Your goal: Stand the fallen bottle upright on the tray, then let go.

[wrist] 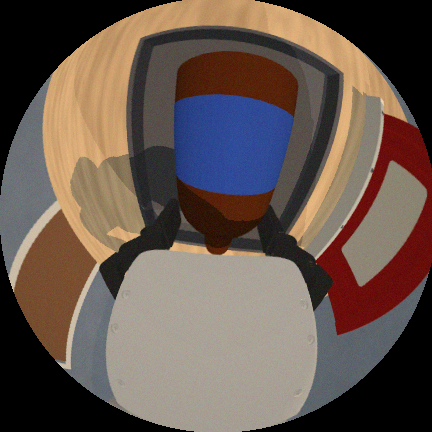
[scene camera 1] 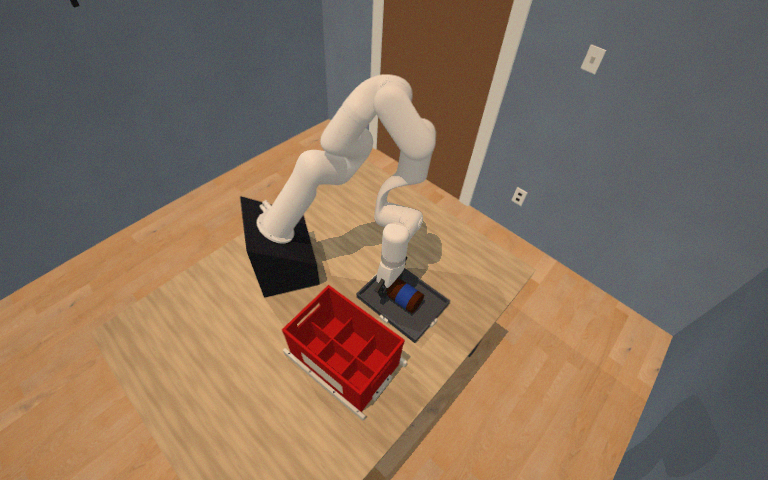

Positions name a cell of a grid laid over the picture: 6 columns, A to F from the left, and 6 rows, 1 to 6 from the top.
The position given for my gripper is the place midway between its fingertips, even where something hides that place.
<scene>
In view: my gripper (wrist: D3) and a pale rail (wrist: F3).
</scene>
